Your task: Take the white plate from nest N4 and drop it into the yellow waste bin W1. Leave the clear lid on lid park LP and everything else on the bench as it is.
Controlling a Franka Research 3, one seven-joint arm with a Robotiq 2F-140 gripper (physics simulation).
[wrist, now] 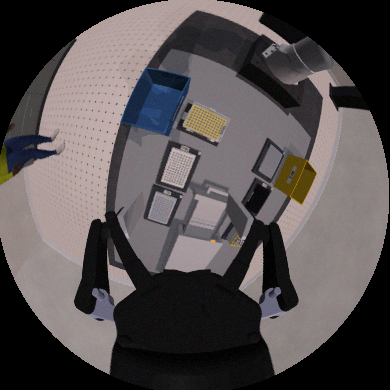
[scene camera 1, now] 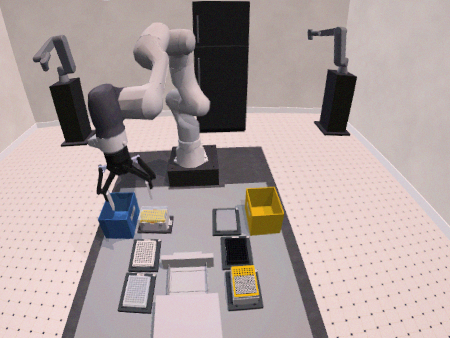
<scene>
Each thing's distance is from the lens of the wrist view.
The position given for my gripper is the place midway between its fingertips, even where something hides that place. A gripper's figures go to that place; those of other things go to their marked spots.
my gripper (wrist: 185, 200): 19 cm
white instrument (wrist: 193, 245): 55 cm
</scene>
